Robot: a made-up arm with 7 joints.
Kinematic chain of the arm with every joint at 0, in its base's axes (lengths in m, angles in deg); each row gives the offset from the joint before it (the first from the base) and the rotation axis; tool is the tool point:
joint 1: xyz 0 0 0.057 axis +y
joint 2: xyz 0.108 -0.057 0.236 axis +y
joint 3: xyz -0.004 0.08 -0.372 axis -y
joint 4: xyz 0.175 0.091 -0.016 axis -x
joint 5: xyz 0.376 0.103 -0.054 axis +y
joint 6: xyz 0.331 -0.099 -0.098 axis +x
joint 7: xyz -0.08 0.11 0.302 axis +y
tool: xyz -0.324 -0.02 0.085
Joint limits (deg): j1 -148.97..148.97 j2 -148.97..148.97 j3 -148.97..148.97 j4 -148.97..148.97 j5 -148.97..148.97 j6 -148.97..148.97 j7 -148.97..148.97
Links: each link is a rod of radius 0.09 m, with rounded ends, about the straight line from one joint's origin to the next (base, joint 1, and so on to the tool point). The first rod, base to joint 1, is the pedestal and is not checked.
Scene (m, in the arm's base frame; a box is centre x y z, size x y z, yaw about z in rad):
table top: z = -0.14
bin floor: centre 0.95 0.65 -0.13 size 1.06 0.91 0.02 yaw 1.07
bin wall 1: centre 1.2 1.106 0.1 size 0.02 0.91 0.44 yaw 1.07
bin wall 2: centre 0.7 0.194 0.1 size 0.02 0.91 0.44 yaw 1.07
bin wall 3: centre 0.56 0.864 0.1 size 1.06 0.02 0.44 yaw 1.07
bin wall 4: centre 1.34 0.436 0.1 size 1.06 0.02 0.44 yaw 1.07
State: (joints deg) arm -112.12 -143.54 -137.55 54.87 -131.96 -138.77 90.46
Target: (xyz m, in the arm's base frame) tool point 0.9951 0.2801 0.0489
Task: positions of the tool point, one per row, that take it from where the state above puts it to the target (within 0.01 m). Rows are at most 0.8 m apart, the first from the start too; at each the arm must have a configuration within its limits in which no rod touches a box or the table.
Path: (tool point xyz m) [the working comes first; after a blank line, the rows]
Joints at the target: -62.31 -90.00 -148.97 102.54 -104.42 -116.89 72.30
Straight joint move there: clear.

1: -0.3531 0.7729 1.2244
2: 0.3863 0.6557 1.1303
3: 0.8830 0.4840 0.6557
4: 0.9951 0.2800 0.0490

